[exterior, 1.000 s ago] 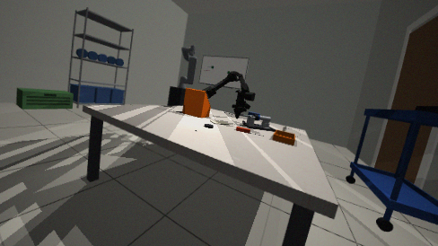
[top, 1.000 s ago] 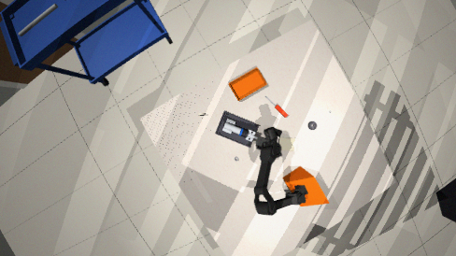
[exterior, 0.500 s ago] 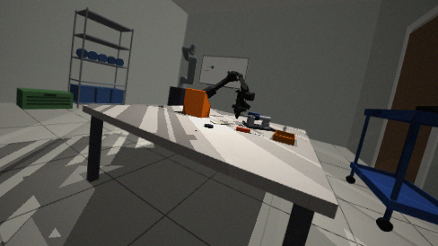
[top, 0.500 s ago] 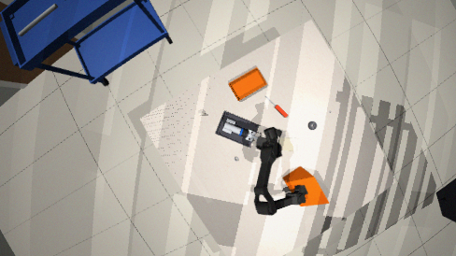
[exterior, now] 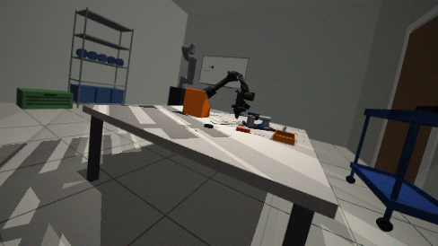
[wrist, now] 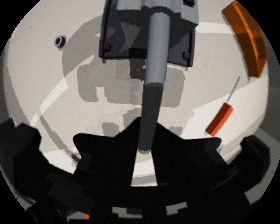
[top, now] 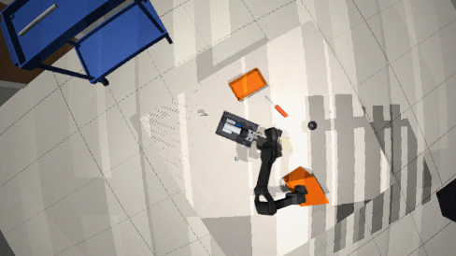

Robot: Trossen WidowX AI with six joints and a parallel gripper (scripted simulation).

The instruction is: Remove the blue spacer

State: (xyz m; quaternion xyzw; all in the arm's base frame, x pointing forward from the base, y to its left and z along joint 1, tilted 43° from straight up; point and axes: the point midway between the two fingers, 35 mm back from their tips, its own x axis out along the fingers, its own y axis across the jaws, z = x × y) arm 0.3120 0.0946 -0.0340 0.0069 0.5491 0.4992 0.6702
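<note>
The grey shaft lies 6 cm ahead of my gripper tip, 5 cm to the left of it and 3 cm above it. From my gripper tip the other things lie so: orange tray (37 cm ahead, 5 cm to the right, 4 cm below).
</note>
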